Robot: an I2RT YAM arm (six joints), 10 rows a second.
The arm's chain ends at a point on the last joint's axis. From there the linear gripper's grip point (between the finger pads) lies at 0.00 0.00 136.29 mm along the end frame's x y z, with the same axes.
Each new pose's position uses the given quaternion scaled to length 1; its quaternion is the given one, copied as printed.
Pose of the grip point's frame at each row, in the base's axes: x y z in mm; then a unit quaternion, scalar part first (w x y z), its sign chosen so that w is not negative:
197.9 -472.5 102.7 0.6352 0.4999 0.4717 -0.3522
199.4 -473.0 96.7 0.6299 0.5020 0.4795 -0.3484
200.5 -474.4 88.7 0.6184 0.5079 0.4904 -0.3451
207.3 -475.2 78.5 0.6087 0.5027 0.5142 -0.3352
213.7 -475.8 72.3 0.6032 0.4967 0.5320 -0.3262
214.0 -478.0 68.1 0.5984 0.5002 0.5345 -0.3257
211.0 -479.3 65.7 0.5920 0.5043 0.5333 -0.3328
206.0 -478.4 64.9 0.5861 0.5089 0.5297 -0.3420
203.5 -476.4 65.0 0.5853 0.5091 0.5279 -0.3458
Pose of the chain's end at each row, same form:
164.2 -340.7 95.2 0.6352 0.4999 0.4717 -0.3522
164.7 -341.3 91.8 0.6299 0.5020 0.4795 -0.3484
165.6 -342.7 88.3 0.6184 0.5079 0.4904 -0.3451
167.9 -344.8 83.2 0.6087 0.5027 0.5142 -0.3352
170.4 -346.8 80.4 0.6032 0.4967 0.5320 -0.3262
171.2 -349.0 77.9 0.5984 0.5002 0.5345 -0.3257
170.7 -349.5 76.3 0.5920 0.5043 0.5333 -0.3328
168.8 -347.7 75.7 0.5861 0.5089 0.5297 -0.3420
167.3 -345.4 75.3 0.5853 0.5091 0.5279 -0.3458

